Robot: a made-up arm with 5 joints. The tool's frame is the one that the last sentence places.
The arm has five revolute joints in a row. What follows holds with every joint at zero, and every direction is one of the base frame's. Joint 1 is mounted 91.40 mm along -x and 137.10 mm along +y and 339.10 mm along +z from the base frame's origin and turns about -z. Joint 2 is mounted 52.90 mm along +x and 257.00 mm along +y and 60.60 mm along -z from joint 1 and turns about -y. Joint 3 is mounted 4.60 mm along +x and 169.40 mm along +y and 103.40 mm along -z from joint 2 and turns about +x. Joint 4 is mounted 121.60 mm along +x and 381.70 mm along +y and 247.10 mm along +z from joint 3 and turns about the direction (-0.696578, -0.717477, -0.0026). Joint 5 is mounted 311.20 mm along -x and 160.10 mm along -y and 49.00 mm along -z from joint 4 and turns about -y. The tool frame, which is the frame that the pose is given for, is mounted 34.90 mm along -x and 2.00 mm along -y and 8.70 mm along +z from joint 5; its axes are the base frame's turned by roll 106.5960, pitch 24.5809 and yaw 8.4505 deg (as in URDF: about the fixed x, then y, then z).
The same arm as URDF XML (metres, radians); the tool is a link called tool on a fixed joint. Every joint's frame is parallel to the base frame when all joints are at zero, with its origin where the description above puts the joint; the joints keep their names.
<robot name="arm">
  <joint name="joint 1" type="continuous">
    <parent link="base_link"/>
    <child link="link1"/>
    <origin xyz="-0.0914 0.1371 0.3391"/>
    <axis xyz="0 0 -1"/>
  </joint>
  <joint name="joint 2" type="continuous">
    <parent link="link1"/>
    <child link="link2"/>
    <origin xyz="0.0529 0.2570 -0.0606"/>
    <axis xyz="0 -1 0"/>
  </joint>
  <joint name="joint 3" type="continuous">
    <parent link="link2"/>
    <child link="link3"/>
    <origin xyz="0.0046 0.1694 -0.1034"/>
    <axis xyz="1 0 0"/>
  </joint>
  <joint name="joint 4" type="continuous">
    <parent link="link3"/>
    <child link="link4"/>
    <origin xyz="0.1216 0.3817 0.2471"/>
    <axis xyz="-0.696578 -0.717477 -0.0026"/>
  </joint>
  <joint name="joint 5" type="continuous">
    <parent link="link4"/>
    <child link="link5"/>
    <origin xyz="-0.3112 -0.1601 -0.0490"/>
    <axis xyz="0 -1 0"/>
  </joint>
  <joint name="tool_joint" type="fixed">
    <parent link="link5"/>
    <child link="tool"/>
    <origin xyz="-0.0349 -0.0020 0.0087" rpy="1.8605 0.4290 0.1475"/>
  </joint>
  <link name="base_link"/>
  <link name="link1"/>
  <link name="link2"/>
  <link name="link3"/>
  <link name="link4"/>
  <link name="link5"/>
  <link name="tool"/>
</robot>

